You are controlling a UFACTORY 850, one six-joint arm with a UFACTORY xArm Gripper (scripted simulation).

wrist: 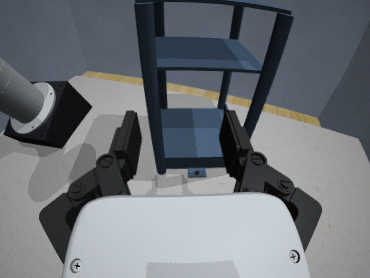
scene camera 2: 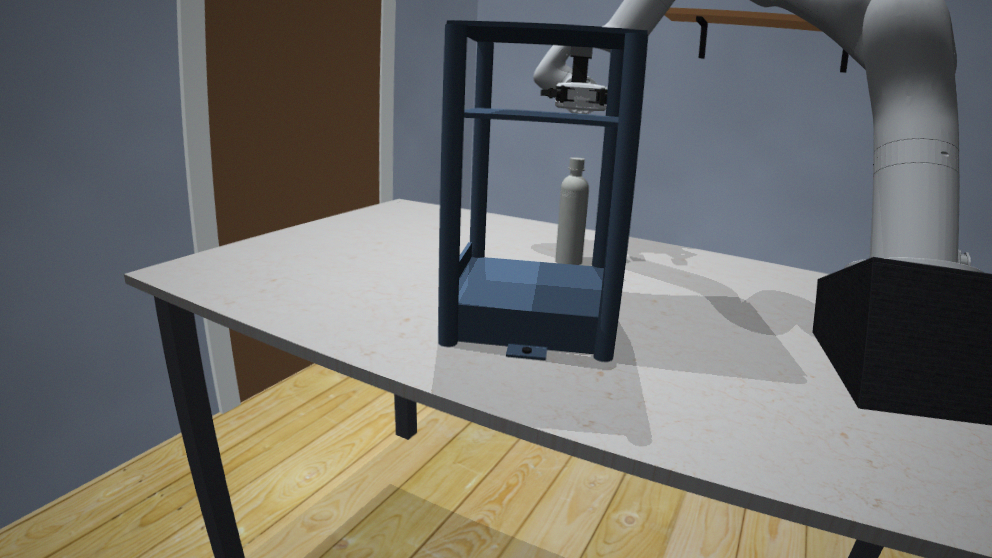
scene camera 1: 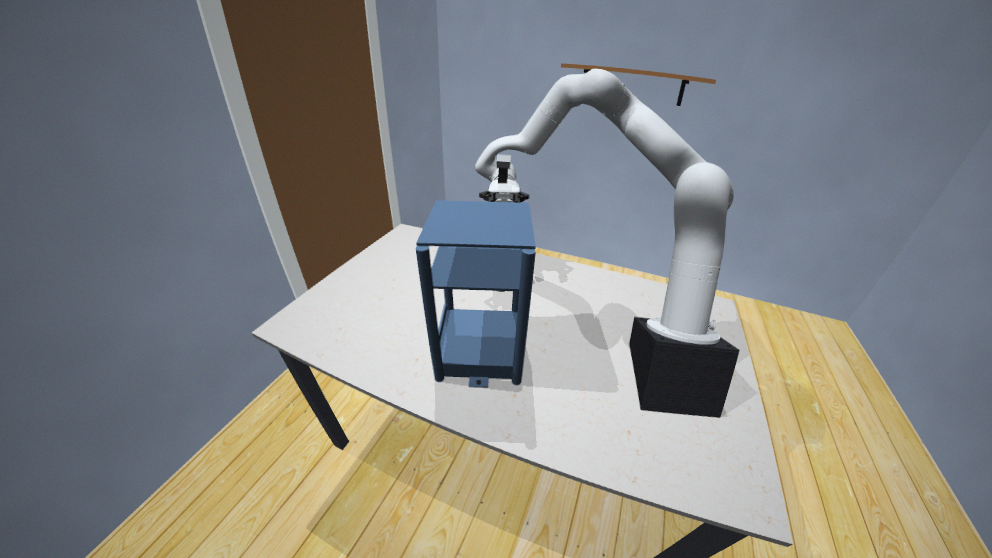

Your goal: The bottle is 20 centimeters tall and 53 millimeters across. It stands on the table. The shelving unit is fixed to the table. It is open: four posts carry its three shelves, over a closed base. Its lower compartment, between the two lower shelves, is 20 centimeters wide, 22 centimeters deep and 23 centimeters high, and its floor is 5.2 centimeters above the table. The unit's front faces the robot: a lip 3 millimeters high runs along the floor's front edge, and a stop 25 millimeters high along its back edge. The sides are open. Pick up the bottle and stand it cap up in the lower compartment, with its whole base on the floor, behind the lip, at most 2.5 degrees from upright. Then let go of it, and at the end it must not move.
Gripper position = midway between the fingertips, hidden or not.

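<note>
You'd find my gripper (scene camera 2: 582,95) in this scene, and scene camera 1 has my gripper too (scene camera 1: 504,204). I can see a grey bottle (scene camera 2: 574,193) as well. Then there's a shelving unit (scene camera 1: 490,246), and the wrist view (wrist: 190,140) shows that unit too.
</note>
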